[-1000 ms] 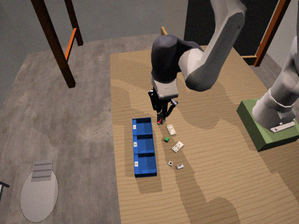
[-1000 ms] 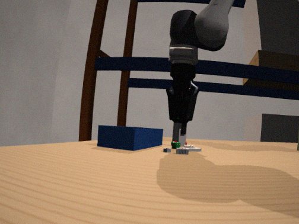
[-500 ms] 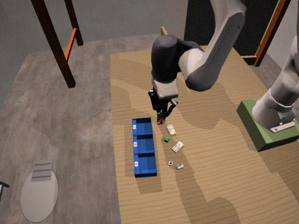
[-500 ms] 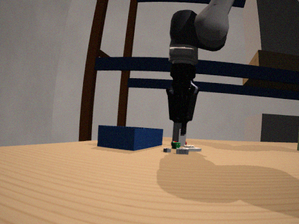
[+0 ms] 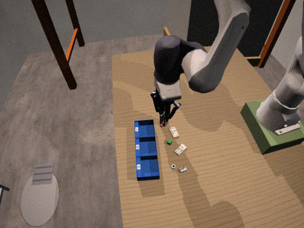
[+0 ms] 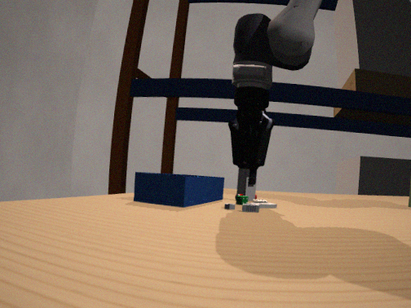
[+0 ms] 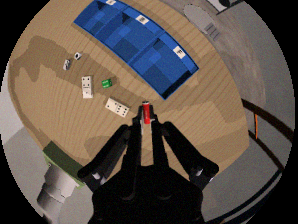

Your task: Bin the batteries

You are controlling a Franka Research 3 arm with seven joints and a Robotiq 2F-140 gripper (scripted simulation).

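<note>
Right now the blue bin is 90 mm ahead of my hand, 130 mm to the left of it and 10 mm below it. Round my hand: grey ring (20 mm behind, 210 mm to the left, 30 mm below); then red battery (30 mm below); then green cube (10 mm behind, 100 mm to the left, 30 mm below).
</note>
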